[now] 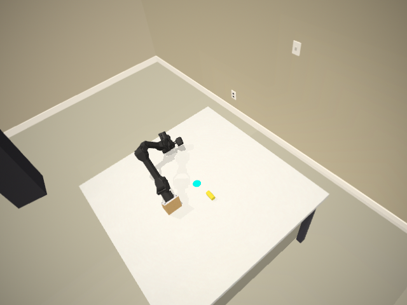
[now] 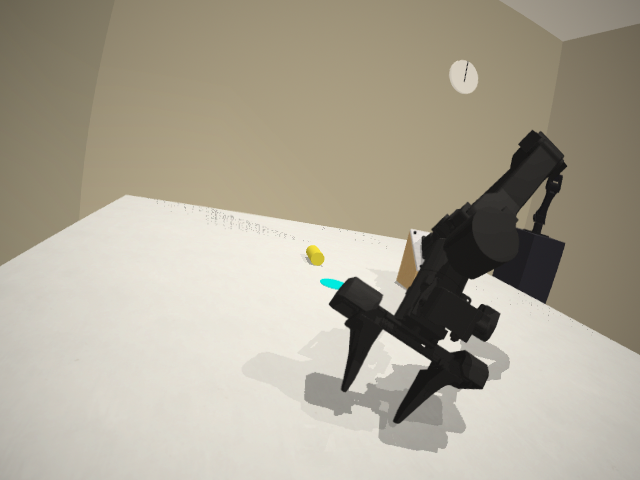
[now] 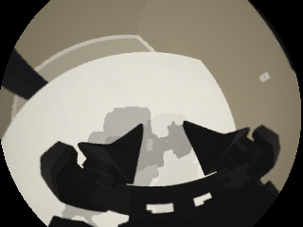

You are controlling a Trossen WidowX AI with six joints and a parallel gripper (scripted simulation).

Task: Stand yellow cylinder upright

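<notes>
Right now my gripper tip is 57 cm to the left of the yellow cylinder and 2 cm past it. The rest, counted from my gripper tip: cyan circle: 42 cm to the right, 4 cm behind, 1 cm below.
</notes>
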